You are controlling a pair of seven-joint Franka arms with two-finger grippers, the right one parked.
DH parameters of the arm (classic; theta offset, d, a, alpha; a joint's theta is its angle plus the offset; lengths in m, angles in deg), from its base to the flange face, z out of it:
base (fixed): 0 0 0 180
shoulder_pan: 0 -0.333 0 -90
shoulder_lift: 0 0 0 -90
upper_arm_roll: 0 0.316 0.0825 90
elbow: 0 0 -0.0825 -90
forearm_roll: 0 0.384 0 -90
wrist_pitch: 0 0 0.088 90
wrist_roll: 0 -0.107 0 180
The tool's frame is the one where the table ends.
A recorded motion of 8 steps. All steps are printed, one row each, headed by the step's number.
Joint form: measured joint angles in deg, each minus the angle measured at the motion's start. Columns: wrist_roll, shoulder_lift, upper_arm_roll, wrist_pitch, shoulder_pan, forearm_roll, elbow.
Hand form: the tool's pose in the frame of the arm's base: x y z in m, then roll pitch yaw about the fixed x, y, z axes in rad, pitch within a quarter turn. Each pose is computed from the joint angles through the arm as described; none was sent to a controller.
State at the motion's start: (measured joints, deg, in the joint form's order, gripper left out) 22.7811 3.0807 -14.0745 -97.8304 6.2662 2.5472 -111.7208
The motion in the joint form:
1: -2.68 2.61 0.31 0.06 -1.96 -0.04 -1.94
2: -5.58 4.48 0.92 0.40 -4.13 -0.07 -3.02
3: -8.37 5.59 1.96 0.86 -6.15 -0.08 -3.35
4: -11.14 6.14 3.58 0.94 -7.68 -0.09 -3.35
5: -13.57 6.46 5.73 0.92 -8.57 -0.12 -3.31
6: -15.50 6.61 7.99 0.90 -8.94 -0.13 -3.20
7: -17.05 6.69 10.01 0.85 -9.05 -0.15 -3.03
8: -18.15 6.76 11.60 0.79 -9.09 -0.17 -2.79
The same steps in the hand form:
1: 0.4848 -0.1572 0.4934 -3.0169 0.1473 0.0381
2: 0.4829 -0.1320 0.5006 -3.0209 0.1447 0.0373
3: 0.4842 -0.1052 0.5071 -3.0280 0.1444 0.0425
4: 0.4873 -0.0779 0.5120 -3.0395 0.1416 0.0480
5: 0.4898 -0.0512 0.5156 -3.0525 0.1392 0.0571
6: 0.4914 -0.0278 0.5182 -3.0643 0.1373 0.0675
7: 0.4922 -0.0088 0.5206 -3.0748 0.1342 0.0760
8: 0.4927 0.0059 0.5233 -3.0830 0.1292 0.0840

